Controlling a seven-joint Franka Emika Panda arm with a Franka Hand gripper.
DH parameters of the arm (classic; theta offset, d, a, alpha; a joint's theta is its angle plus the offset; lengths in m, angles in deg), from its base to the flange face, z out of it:
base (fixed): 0 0 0 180
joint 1: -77.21 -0.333 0 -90
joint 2: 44.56 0 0 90
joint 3: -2.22 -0.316 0.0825 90
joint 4: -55.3 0 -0.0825 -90
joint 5: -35.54 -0.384 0 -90
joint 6: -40.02 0 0.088 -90
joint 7: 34.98 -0.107 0 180
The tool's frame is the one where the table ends.
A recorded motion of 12 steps. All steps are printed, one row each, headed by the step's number.
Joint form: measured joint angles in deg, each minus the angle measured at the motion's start. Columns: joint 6, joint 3, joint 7, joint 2, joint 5, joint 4, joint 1.
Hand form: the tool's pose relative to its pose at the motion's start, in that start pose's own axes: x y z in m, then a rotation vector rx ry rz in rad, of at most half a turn. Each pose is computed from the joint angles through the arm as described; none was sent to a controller.
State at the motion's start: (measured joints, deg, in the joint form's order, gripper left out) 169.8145 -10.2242 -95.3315 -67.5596 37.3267 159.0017 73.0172
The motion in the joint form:
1: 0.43 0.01 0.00 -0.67 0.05 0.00 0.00
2: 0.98 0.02 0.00 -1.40 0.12 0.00 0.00
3: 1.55 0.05 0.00 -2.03 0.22 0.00 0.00
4: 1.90 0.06 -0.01 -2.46 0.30 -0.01 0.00
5: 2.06 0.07 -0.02 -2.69 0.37 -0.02 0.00
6: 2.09 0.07 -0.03 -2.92 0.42 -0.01 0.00
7: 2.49 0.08 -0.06 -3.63 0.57 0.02 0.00
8: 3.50 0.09 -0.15 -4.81 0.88 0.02 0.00
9: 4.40 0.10 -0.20 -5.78 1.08 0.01 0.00
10: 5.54 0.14 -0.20 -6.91 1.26 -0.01 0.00
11: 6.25 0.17 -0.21 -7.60 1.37 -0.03 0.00
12: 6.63 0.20 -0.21 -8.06 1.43 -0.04 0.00
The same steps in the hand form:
1: 0.0006 0.0000 0.0068 -0.0025 -0.0034 0.0004
2: 0.0013 0.0000 0.0140 -0.0041 -0.0063 0.0007
3: 0.0022 0.0000 0.0202 -0.0044 -0.0074 0.0009
4: 0.0026 0.0000 0.0243 -0.0051 -0.0083 0.0008
5: 0.0029 0.0001 0.0266 -0.0060 -0.0087 0.0006
6: 0.0029 0.0004 0.0292 -0.0090 -0.0106 0.0005
7: 0.0032 0.0009 0.0367 -0.0135 -0.0139 0.0003
8: 0.0039 0.0011 0.0483 -0.0155 -0.0155 -0.0002
9: 0.0046 0.0013 0.0576 -0.0155 -0.0167 -0.0003
10: 0.0055 0.0016 0.0684 -0.0137 -0.0177 -0.0004
11: 0.0061 0.0018 0.0749 -0.0124 -0.0181 -0.0002
12: 0.0064 0.0022 0.0794 -0.0129 -0.0192 0.0001

